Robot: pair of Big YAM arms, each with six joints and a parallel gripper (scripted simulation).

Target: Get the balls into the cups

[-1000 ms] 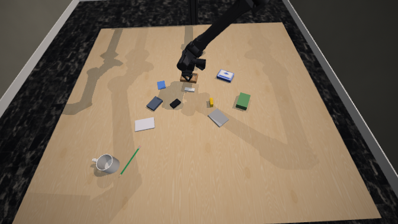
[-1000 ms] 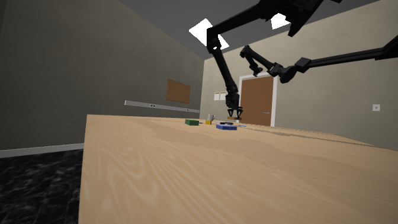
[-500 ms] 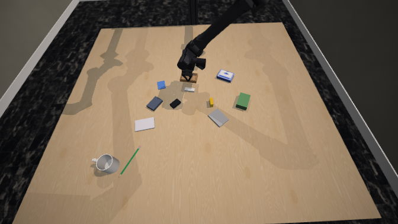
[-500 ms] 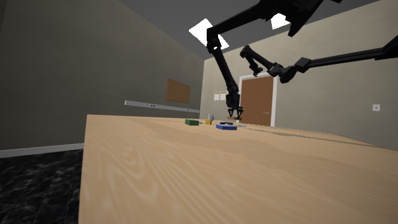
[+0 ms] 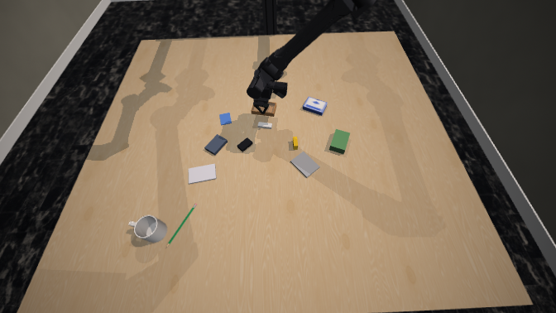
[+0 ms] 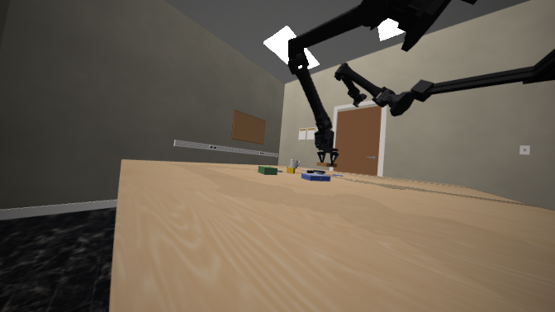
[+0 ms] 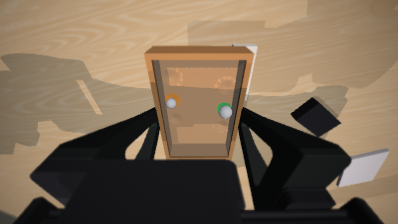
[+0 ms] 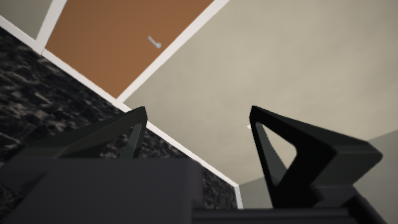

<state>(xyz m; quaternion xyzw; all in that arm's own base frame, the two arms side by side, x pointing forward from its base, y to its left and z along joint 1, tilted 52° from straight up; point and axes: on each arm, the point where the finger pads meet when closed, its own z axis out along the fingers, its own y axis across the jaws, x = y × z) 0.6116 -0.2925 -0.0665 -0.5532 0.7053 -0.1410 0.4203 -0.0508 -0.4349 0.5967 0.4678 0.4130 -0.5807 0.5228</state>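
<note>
The covered wooden puzzle lies 20 mm below my left hand. From my left hand the other things lie so: black block 150 mm ahead, 110 mm to the right, 70 mm below; then white block 50 mm ahead, 10 mm to the right, 70 mm below; then yellow block 180 mm ahead, 120 mm to the left, 70 mm below.
</note>
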